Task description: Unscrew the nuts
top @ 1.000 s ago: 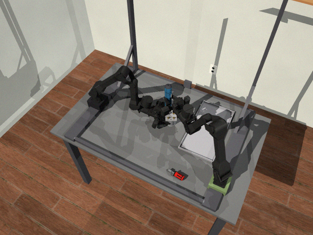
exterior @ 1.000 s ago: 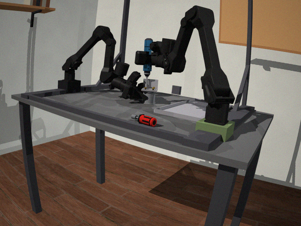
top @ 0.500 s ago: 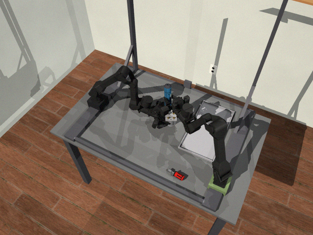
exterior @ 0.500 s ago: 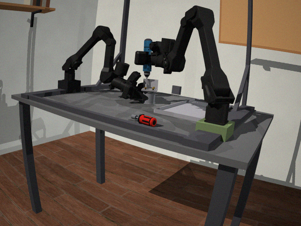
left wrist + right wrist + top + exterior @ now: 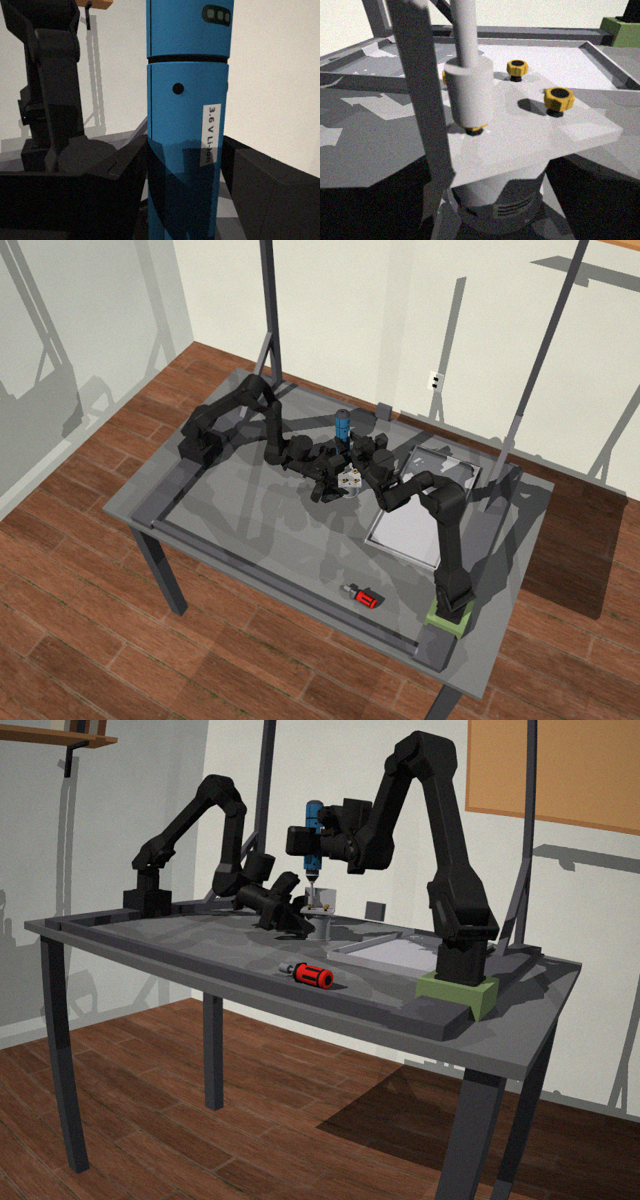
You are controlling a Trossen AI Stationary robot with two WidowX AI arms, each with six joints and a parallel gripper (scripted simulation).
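Note:
Right now my right hand is 30 mm to the right of the joint module and 10 mm past it. From my right hand the other things lie so: shallow white tray 250 mm to the left, 110 mm behind, 30 mm below; then white L-shaped bracket 40 mm above, 30 mm to the left, 10 mm behind; then red-handled tool 270 mm to the left, 270 mm ahead, 20 mm below.

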